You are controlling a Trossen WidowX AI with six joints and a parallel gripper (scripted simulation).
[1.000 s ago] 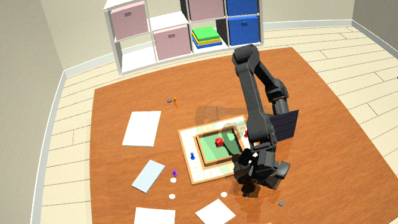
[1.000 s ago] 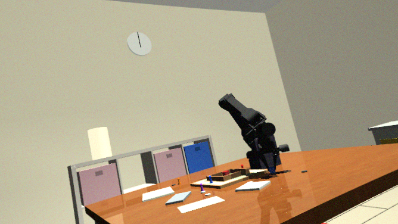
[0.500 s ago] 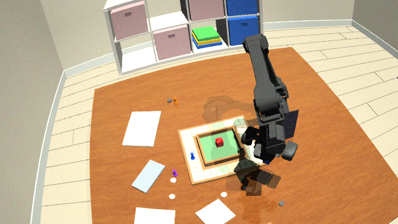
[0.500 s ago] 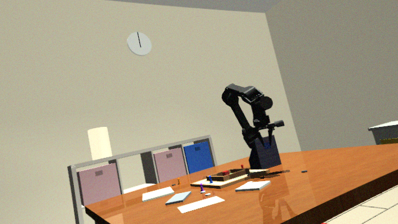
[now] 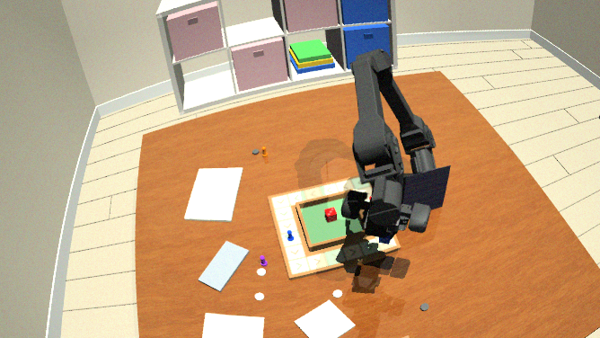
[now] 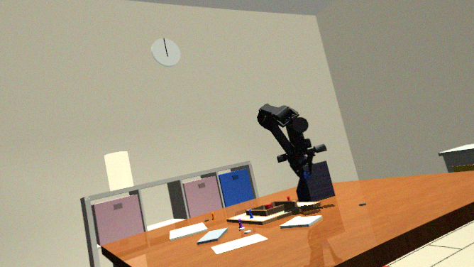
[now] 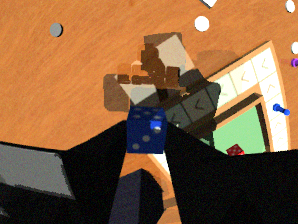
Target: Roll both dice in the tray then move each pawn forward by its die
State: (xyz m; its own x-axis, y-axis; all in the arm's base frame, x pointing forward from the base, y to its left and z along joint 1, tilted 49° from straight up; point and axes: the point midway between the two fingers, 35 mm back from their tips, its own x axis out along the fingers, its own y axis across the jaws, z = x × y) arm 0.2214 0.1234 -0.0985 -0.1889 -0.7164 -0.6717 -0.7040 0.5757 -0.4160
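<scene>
The red pawn is 190 mm to the right of my gripper tip, 100 mm below it and 60 mm behind it. Also, from my gripper tip: green tray: 190 mm to the right, 120 mm below, 60 mm ahead; purple pawn: 260 mm ahead, 140 mm to the right, 110 mm below; blue pawn: 180 mm to the right, 170 mm ahead, 100 mm below.
</scene>
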